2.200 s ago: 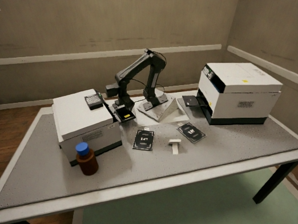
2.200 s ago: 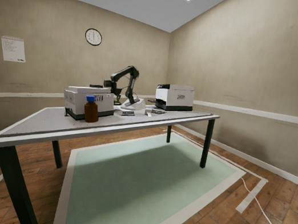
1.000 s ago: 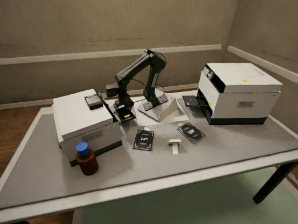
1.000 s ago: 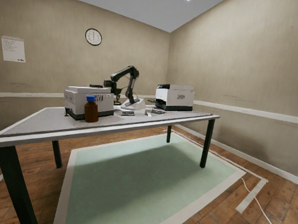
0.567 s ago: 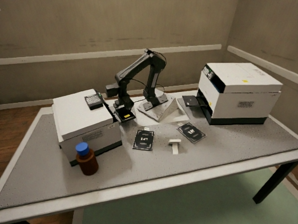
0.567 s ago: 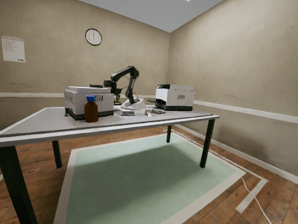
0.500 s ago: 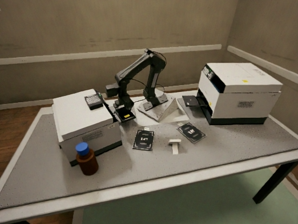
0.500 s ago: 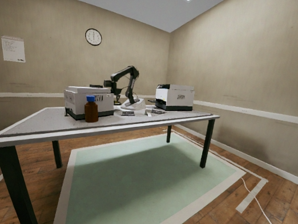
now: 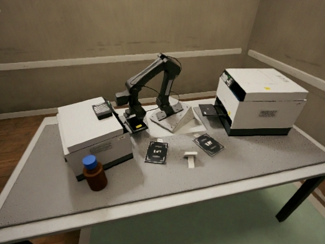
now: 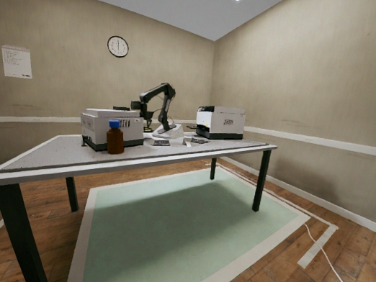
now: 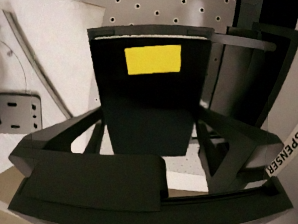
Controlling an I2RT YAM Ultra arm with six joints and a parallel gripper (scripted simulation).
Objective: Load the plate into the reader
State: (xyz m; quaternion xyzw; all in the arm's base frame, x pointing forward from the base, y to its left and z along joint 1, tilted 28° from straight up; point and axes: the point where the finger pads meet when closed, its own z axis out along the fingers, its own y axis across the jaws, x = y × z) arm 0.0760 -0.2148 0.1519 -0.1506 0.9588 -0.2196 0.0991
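My gripper is now right at the lid. Also, from my hand: clear well plate (10 mm below); brown capped bottle (320 mm ahead, 250 mm to the right, 20 mm above); LP1 pad (210 mm ahead, 80 mm to the left, 90 mm below).
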